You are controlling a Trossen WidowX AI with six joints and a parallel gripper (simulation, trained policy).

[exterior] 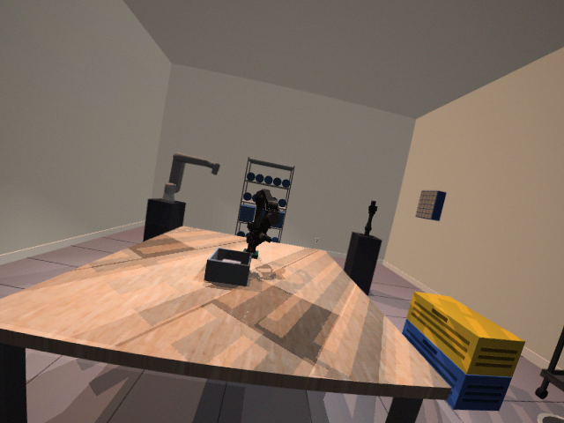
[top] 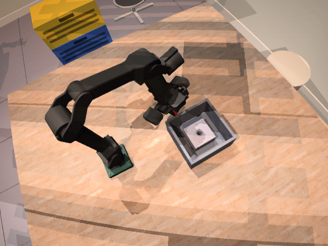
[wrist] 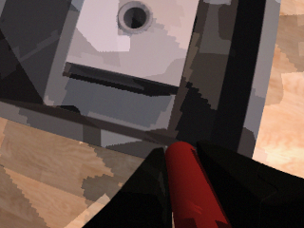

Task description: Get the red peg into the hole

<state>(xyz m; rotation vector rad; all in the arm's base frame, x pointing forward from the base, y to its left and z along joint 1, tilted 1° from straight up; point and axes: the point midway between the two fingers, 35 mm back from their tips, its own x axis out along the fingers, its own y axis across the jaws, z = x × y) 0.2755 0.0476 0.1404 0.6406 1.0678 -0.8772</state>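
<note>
The grey plate is 90 mm below my gripper tip, 80 mm to the right of it and 60 mm ahead of it. Also, from my gripper tip: box: 110 mm below, 80 mm to the right, 60 mm ahead; red peg: 30 mm above, 10 mm to the left, 10 mm behind.
</note>
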